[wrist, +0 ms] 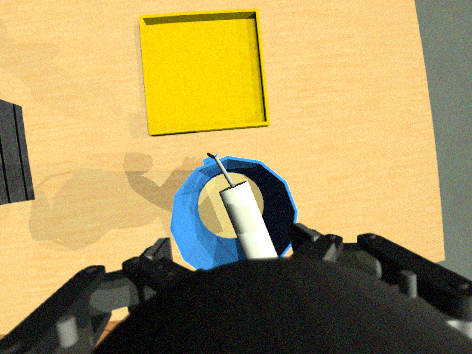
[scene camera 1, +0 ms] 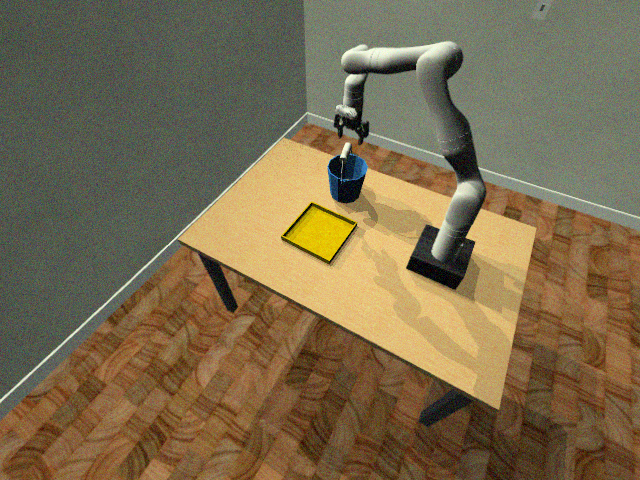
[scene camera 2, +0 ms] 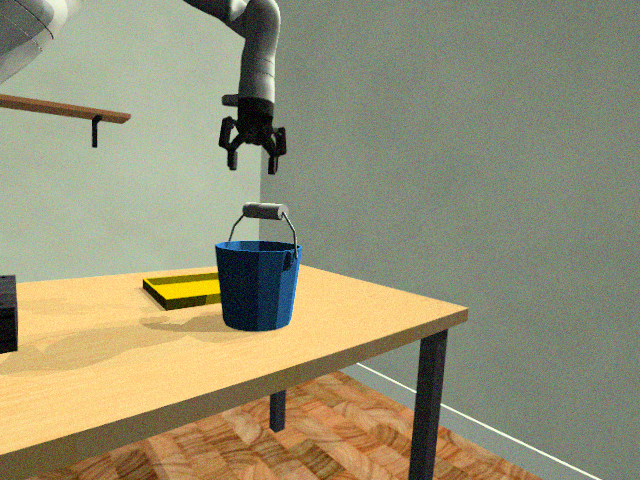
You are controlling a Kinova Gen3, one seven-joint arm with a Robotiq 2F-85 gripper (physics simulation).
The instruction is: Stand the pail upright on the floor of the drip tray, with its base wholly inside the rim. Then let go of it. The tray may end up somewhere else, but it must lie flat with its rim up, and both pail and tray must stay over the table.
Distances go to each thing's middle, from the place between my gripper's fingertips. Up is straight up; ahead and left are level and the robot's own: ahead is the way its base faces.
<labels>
The yellow drip tray (scene camera 1: 318,231) lies 31 cm below my hand, 26 cm to the left of it and 5 cm ahead of it.
</labels>
